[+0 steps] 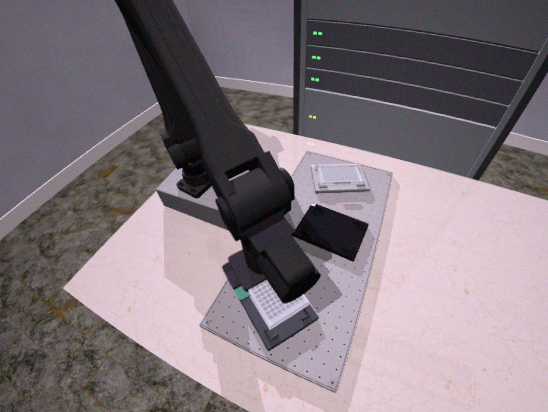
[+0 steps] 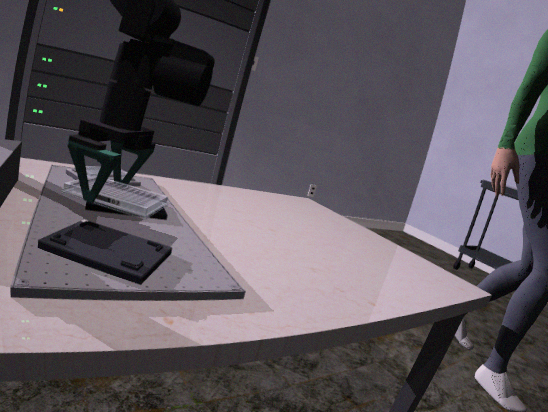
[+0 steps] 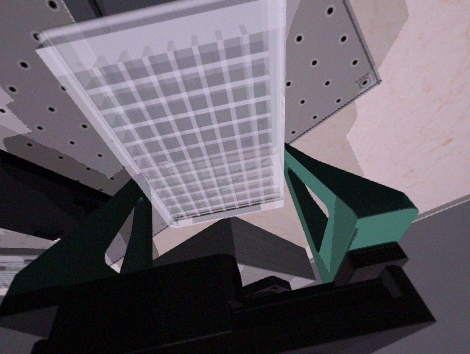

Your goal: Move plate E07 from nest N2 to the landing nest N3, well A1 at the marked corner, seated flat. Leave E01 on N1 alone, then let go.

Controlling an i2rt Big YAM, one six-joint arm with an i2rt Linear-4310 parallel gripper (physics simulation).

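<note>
Plate E07 (image 1: 277,306) (image 2: 130,198) (image 3: 181,114) is a clear well plate. My gripper (image 2: 106,190) (image 3: 212,165) with green fingers is shut on its two long sides and holds it in the air, slightly tilted, a little above the dark nest N2 (image 1: 271,339) (image 2: 106,253). That nest stands bare below it at the near end of the grey perforated baseplate (image 1: 327,355) (image 2: 199,275) (image 3: 323,64). The black landing nest N3 (image 1: 332,230) lies at the baseplate's middle, turned at an angle. Plate E01 (image 1: 338,176) sits on N1 at the far end.
The arm's grey base block (image 1: 185,201) stands left of the baseplate on the pale table (image 1: 442,266) (image 2: 309,248). A tall server rack (image 1: 398,88) (image 2: 221,110) stands behind the table. A person in green (image 2: 522,177) stands by a small cart (image 2: 482,221) at the right.
</note>
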